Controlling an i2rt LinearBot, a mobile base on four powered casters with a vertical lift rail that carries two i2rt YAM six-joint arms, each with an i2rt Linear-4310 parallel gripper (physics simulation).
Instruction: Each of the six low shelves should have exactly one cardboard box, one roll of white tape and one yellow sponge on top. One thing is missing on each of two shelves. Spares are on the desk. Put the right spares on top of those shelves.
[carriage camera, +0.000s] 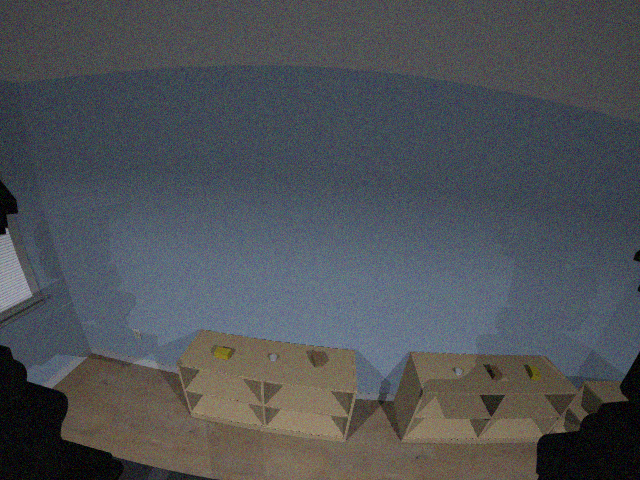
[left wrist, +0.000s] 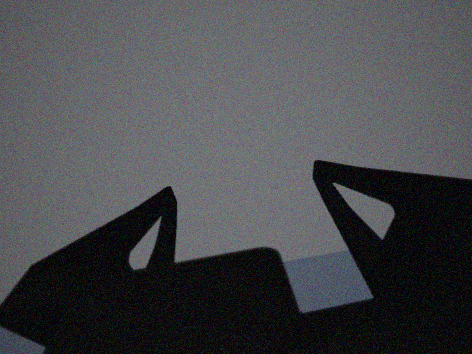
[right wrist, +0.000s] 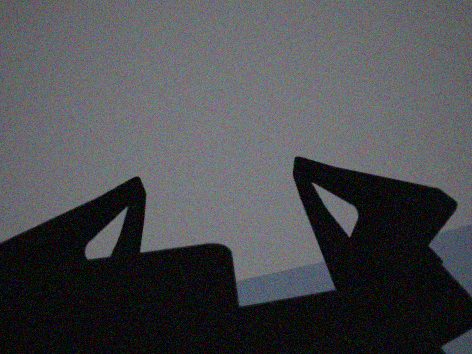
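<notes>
In the carriage camera, a low shelf (carriage camera: 242, 370) left of centre bears a yellow sponge (carriage camera: 222, 352), a white tape roll (carriage camera: 272, 357) and a cardboard box (carriage camera: 317, 358). A second low shelf (carriage camera: 405, 395) to its right bears a white tape roll (carriage camera: 458, 370), a cardboard box (carriage camera: 492, 371) and a yellow sponge (carriage camera: 532, 372). Part of a third low shelf (carriage camera: 602, 391) shows at the right; its top is partly hidden by the dark arm. My left gripper (left wrist: 244, 181) and my right gripper (right wrist: 219, 175) are open and empty, with ceiling behind them. The desk does not show.
A blue wall (carriage camera: 310, 232) stands behind the shelves. Wooden floor (carriage camera: 118, 403) lies in front of them. A window (carriage camera: 12, 276) with a sill is at the left edge. Dark arm parts cover both lower corners. A gap separates the two nearer shelves.
</notes>
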